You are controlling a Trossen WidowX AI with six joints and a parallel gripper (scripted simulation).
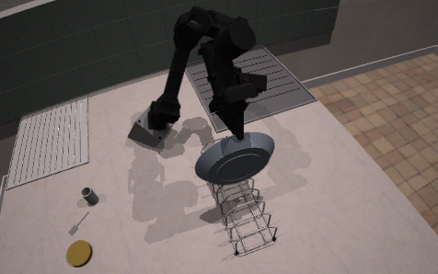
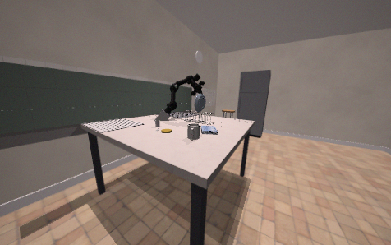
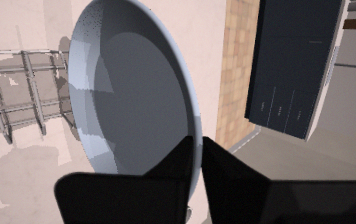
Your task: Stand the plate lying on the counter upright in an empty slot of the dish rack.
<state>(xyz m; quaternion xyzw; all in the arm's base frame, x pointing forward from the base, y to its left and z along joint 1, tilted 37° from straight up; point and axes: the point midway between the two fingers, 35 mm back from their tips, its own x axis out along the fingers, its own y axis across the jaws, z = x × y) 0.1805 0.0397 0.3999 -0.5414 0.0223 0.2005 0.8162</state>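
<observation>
The plate is 110 mm below my hand and 20 mm ahead of it. Round my hand: small spatula (510 mm to the right, 320 mm below, 30 mm ahead); then mug (420 mm to the right, 350 mm ahead, 280 mm below); then yellow disc (480 mm to the right, 310 mm below, 120 mm ahead).
</observation>
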